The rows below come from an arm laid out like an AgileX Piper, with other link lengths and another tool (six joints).
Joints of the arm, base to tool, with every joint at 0 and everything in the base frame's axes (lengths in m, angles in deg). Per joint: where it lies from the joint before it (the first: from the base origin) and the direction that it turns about. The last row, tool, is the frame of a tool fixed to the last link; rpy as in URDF.
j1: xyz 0 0 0.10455 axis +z
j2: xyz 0 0 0 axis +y
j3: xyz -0.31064 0 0.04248 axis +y
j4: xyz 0.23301 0 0.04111 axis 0.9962 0 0.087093
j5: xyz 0 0 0 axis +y
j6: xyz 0.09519 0 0.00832 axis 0.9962 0 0.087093
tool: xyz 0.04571 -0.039 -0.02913 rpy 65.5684 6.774 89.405
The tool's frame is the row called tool.
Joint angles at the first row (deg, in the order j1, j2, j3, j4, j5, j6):
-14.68 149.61 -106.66 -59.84 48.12 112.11
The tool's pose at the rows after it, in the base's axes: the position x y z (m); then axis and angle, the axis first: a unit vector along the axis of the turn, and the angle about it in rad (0 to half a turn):
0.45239, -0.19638, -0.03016, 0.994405, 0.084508, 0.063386, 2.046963
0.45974, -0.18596, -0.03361, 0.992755, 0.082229, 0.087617, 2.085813
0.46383, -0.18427, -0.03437, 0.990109, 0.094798, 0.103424, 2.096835
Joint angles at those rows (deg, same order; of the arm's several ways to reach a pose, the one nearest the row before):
-14.59 149.61 -106.66 -58.25 46.95 112.11
-13.92 149.61 -106.66 -56.43 44.46 112.11
-13.80 149.61 -106.66 -56.43 42.62 111.29

